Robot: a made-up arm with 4 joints.
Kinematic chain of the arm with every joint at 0, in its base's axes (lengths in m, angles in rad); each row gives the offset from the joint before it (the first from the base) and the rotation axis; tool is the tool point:
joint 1: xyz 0 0 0.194 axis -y
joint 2: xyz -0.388 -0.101 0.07 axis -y
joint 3: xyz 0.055 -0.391 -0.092 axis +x
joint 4: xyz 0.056 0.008 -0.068 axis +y
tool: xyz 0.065 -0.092 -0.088
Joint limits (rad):
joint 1: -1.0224..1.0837
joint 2: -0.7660..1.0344
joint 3: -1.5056..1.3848
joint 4: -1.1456..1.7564
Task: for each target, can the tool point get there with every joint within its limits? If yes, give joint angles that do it. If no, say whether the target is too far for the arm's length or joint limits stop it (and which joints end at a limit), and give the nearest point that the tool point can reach.
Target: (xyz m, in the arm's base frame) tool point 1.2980 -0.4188 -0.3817
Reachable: no: too far | nearest point 0.0732 -0.4814 -0.1707 | short by 1.244 m
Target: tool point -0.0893 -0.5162 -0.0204
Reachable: yes | joints 0.6639 0.6576 0.3776 1.4102
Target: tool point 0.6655 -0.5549 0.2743
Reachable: no: joint limits stop it (at a limit: joint 1, joint 2) | nearest point 0.0796 -0.5262 0.3610 | short by 0.593 m
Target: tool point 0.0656 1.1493 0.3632
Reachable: no: too far | nearest point -0.0224 -0.3334 0.3557 | short by 1.485 m
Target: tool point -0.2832 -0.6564 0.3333
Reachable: yes | joints -0.4249 0.5587 -1.0518 1.4721
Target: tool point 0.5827 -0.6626 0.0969
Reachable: no: joint limits stop it (at a limit: joint 1) | nearest point 0.0628 -0.5392 -0.0372 | short by 0.551 m
